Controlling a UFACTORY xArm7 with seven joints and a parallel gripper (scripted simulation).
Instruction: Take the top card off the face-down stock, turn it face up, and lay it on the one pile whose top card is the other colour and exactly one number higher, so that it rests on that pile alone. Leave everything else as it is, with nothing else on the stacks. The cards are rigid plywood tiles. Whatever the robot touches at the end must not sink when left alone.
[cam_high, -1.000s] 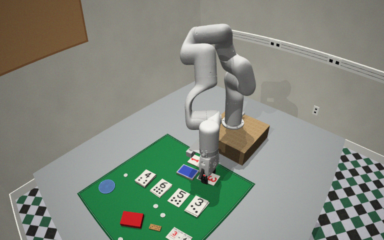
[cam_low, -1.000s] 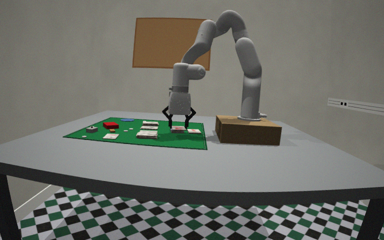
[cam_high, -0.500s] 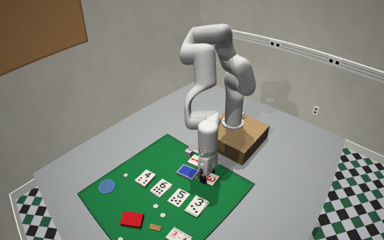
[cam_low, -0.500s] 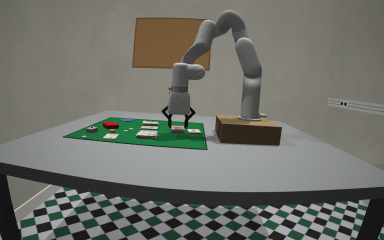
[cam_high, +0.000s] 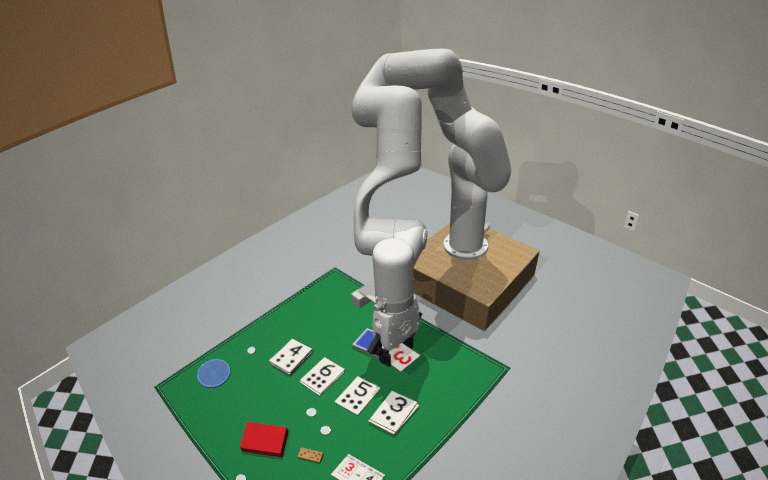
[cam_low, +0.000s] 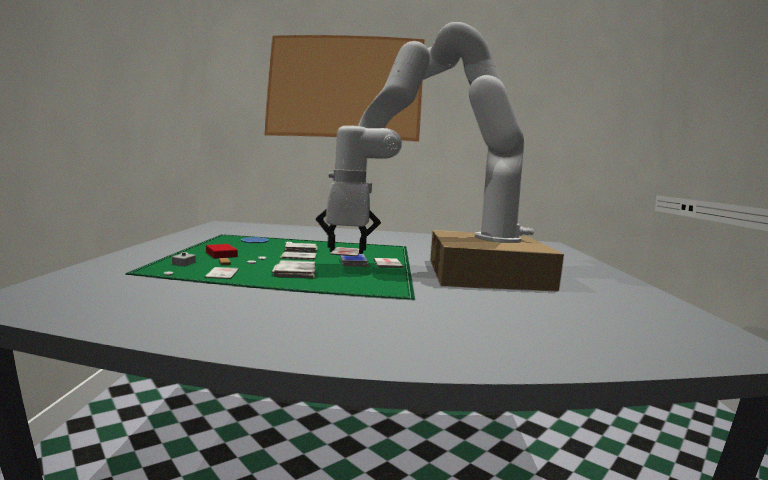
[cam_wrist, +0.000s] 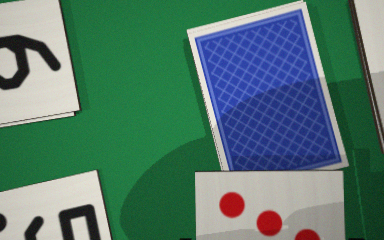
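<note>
Now: the green mat 16 cm ahead of my hand, 8 cm to the right of it and 7 cm below it. Also, from my hand: reference card: 26 cm ahead, 14 cm to the left, 6 cm below; then grey block: 40 cm ahead, 9 cm to the left, 4 cm below; then red block: 35 cm ahead, 5 cm to the right, 5 cm below.
</note>
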